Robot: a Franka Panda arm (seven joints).
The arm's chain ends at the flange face. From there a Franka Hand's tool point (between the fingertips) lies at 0.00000 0.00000 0.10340 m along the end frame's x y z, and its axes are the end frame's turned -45 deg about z.
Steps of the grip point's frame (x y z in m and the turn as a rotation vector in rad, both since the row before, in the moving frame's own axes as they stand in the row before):
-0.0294, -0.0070, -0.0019, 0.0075, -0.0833, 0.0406
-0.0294, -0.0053, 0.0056, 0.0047, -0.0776, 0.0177
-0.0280, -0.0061, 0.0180, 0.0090, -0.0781, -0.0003
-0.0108, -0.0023, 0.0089, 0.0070, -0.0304, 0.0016
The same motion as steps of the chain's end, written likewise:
-0.0190, 0.0104, -0.0015, -0.0536, -0.0642, 0.0406
-0.0185, 0.0118, 0.0059, -0.0515, -0.0582, 0.0177
-0.0178, 0.0104, 0.0183, -0.0489, -0.0616, -0.0003
-0.0065, 0.0043, 0.0090, -0.0165, -0.0264, 0.0016

